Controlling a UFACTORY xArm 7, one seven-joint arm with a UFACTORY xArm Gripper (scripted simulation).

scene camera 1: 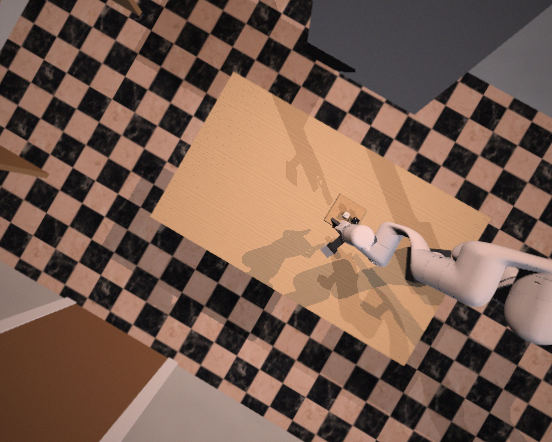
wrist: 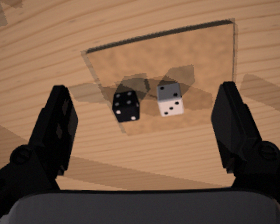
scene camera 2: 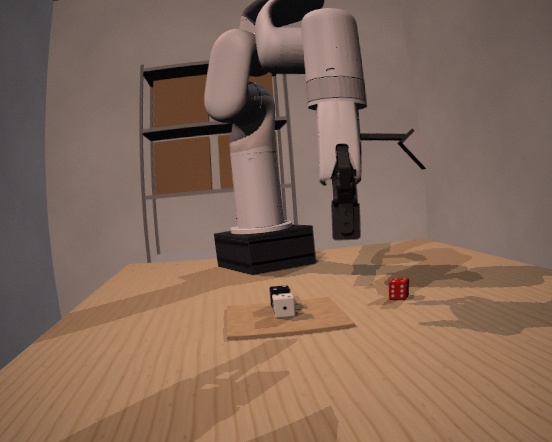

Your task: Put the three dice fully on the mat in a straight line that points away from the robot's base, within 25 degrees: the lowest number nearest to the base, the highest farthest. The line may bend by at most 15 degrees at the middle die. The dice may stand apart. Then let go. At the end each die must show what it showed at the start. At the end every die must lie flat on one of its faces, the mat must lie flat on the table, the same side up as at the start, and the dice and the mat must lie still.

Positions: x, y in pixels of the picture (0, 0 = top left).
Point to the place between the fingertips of my gripper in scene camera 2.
At 345, 234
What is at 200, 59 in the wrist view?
A mat.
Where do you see a mat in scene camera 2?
320, 314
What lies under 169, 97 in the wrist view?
A white die.
